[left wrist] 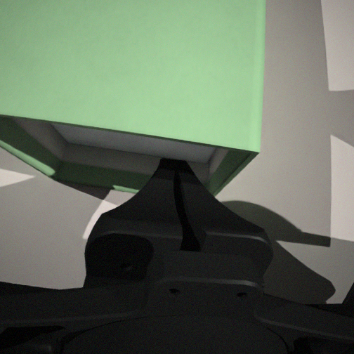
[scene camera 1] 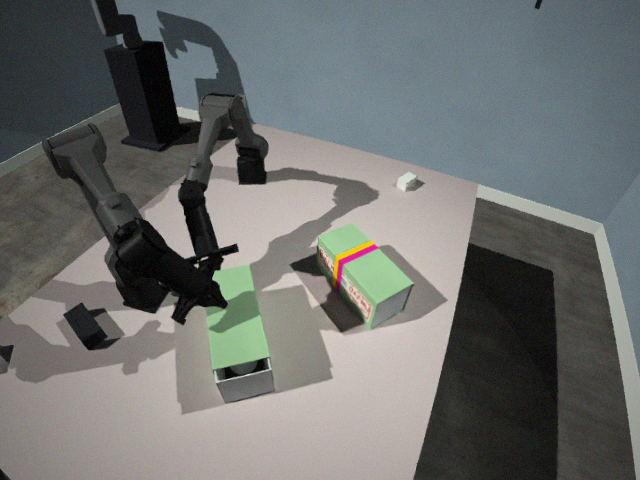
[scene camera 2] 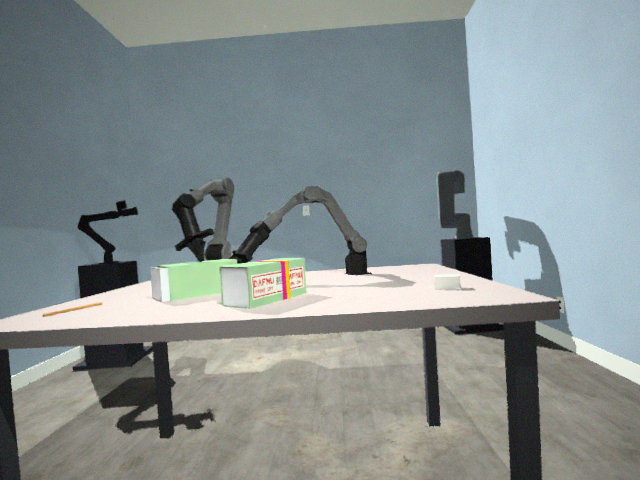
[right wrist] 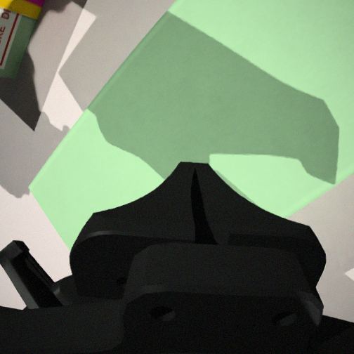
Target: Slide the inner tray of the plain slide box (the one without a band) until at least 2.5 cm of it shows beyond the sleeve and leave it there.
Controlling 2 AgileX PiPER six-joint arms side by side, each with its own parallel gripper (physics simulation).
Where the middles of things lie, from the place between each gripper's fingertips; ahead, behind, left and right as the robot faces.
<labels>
Right now my right hand is 320 mm past the dark block [scene camera 1: 89, 332], 140 mm to the left of it and 90 mm above it.
Now: the dark block 25 cm behind my left hand, 20 cm to the right of it and 3 cm below it.
</labels>
